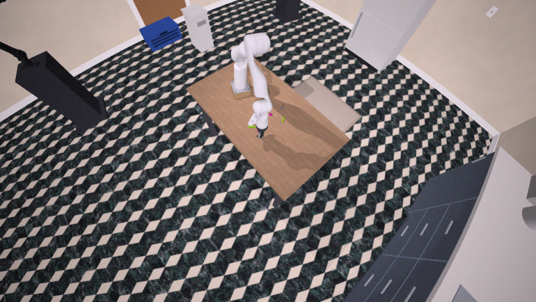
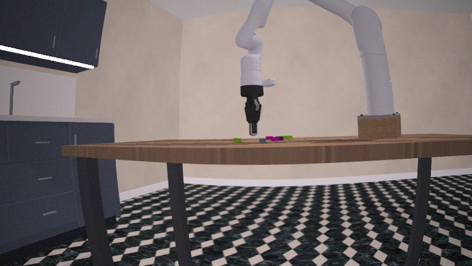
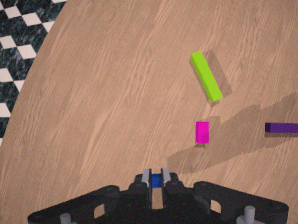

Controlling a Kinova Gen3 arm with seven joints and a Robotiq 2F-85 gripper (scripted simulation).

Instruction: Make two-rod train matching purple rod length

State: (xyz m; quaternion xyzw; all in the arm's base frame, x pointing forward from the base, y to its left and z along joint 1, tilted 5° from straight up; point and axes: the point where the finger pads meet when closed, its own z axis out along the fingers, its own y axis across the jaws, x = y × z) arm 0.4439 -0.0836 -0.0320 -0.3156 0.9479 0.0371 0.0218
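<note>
Now: hand 20 mm above the blue rod. From my hand the other things lie so: purple rod: 120 mm behind, 100 mm to the left, 30 mm below; grey rod: 270 mm to the left, 130 mm behind, 30 mm below.
</note>
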